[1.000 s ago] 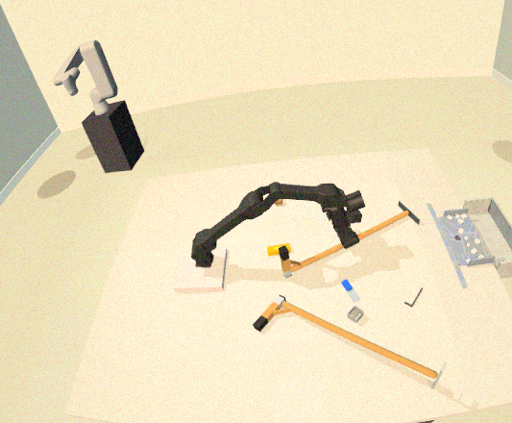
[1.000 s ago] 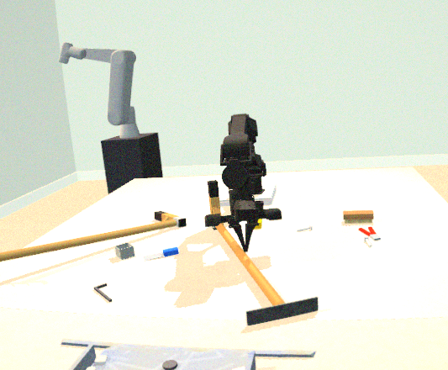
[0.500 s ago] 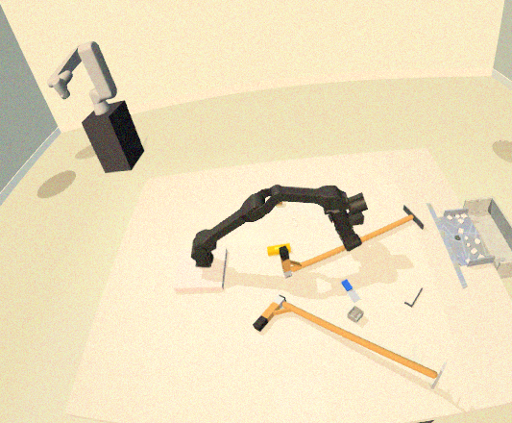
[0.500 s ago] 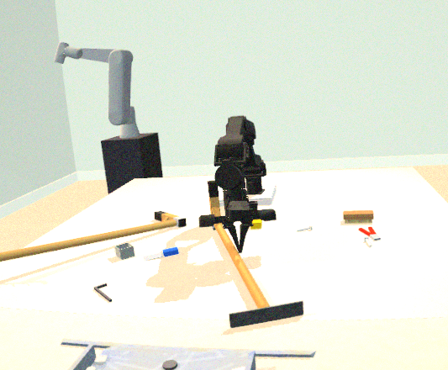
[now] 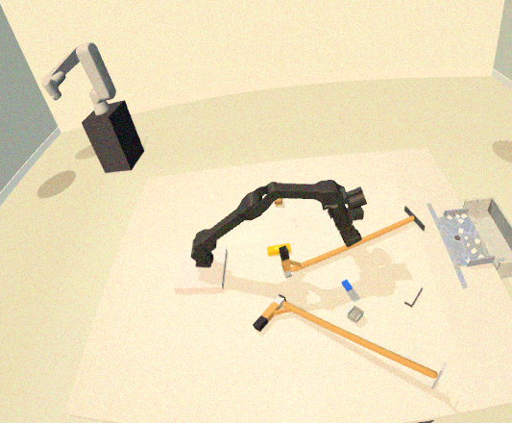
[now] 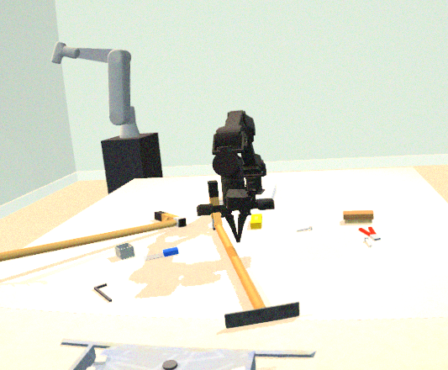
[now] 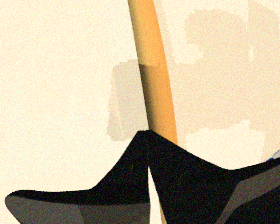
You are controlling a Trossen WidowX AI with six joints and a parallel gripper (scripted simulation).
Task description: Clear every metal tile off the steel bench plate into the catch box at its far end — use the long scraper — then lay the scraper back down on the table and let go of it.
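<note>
Now: the long scraper 2 cm ahead of my gripper tip, 2 cm above it and 1 cm to the right of it. From my gripper tip the other things lie so: yellow block 27 cm behind, 3 cm below, 1 cm to the right; blue marker 21 cm to the right, 4 cm below; small grey box 31 cm to the right, 4 cm below, 1 cm ahead.
</note>
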